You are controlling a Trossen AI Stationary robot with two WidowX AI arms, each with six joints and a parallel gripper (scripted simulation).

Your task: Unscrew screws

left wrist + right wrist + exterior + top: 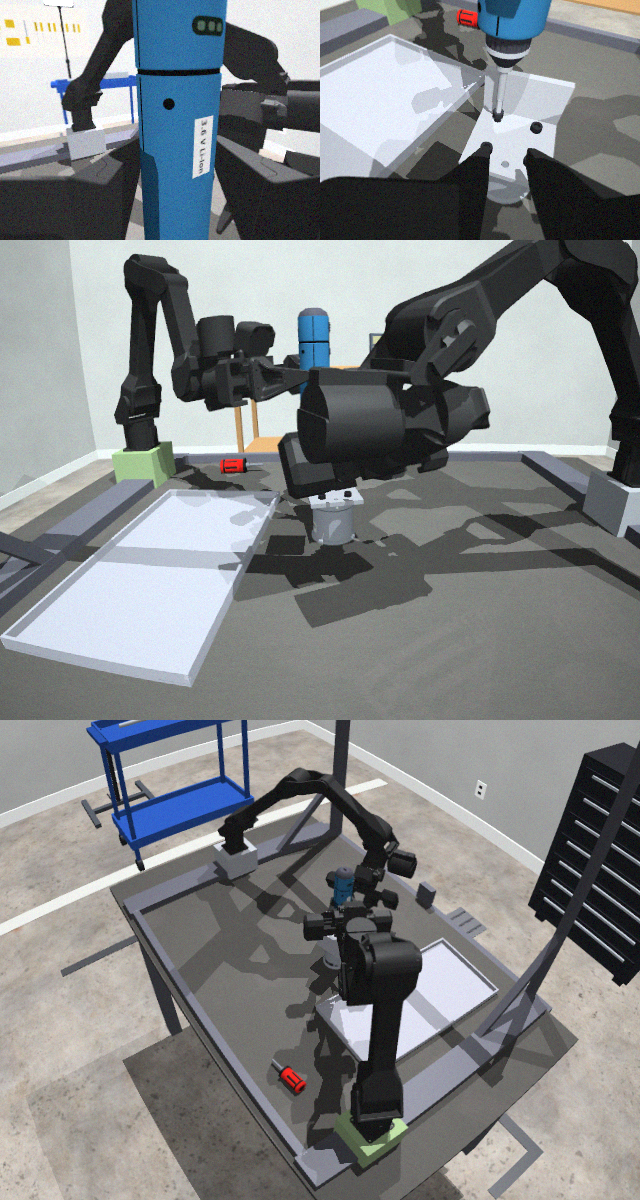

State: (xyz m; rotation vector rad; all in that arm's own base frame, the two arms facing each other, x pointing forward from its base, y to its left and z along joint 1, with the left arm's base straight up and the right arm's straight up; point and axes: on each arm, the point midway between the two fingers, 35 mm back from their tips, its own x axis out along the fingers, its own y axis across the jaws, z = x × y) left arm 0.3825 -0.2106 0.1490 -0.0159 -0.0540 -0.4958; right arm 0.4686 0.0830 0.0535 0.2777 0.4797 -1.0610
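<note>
The white bracket lies 6 cm ahead of my right hand, 4 cm to the left of it and 5 cm below it. From my right hand the other things lie so: white tray 6 cm behind, 23 cm to the left, 12 cm below; screwdriver bit 7 cm ahead, 6 cm to the left, 3 cm below; joint module 6 cm ahead, 4 cm to the left, 10 cm below.
</note>
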